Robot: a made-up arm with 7 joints.
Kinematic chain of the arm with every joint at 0, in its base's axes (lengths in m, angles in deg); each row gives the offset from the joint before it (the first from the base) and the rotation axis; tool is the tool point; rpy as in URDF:
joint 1: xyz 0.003 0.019 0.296 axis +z
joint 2: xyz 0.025 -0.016 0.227 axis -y
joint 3: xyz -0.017 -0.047 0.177 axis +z
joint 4: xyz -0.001 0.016 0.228 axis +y
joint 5: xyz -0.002 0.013 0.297 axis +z
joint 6: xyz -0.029 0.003 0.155 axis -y
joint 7: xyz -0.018 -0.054 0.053 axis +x
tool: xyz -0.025 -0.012 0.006 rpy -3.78 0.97 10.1
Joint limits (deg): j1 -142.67..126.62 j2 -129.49..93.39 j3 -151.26..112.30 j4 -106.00..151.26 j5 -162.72..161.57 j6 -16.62..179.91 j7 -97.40..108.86
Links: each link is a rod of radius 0.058 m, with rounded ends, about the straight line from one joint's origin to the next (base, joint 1, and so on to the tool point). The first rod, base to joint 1, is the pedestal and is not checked.
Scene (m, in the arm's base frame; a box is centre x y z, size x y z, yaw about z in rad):
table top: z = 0
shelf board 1: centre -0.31 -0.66 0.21 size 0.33 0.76 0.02 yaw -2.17
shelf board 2: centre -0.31 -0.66 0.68 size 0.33 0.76 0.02 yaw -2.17
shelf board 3: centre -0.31 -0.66 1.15 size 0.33 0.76 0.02 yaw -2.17
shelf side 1: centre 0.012 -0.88 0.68 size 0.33 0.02 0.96 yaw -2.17
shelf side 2: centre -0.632 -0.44 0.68 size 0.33 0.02 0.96 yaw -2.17
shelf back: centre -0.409 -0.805 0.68 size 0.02 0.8 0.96 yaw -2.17
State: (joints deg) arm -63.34 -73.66 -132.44 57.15 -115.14 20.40 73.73
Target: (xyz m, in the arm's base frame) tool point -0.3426 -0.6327 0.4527
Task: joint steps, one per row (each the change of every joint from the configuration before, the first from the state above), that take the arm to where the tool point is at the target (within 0.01 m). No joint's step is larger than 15 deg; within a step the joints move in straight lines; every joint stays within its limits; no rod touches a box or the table.
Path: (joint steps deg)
1: 8.51 -3.26 -4.70 11.49 -2.67 2.33 0.70
2: 8.50 -3.26 -4.71 11.50 -2.66 2.33 0.70
3: 8.51 -3.26 -4.71 11.49 -2.67 2.33 0.71
4: 8.50 -3.27 -4.70 11.49 -2.67 2.33 0.70
5: -1.50 -1.97 12.99 7.89 -1.98 1.78 0.05
6: -1.51 -1.97 12.99 7.89 -1.98 1.78 0.05
7: -1.51 -1.97 13.00 7.89 -1.97 1.78 0.06
8: -1.51 -1.98 12.99 7.88 -1.98 1.78 0.05
9: -8.68 -1.21 -1.43 -13.05 3.13 -2.55 -0.57
10: -8.69 -1.21 -1.43 -13.06 3.14 -2.54 -0.56
11: -8.68 -1.22 -1.44 -13.05 3.13 -2.54 -0.56
12: -8.69 -1.21 -1.43 -13.06 3.13 -2.54 -0.57

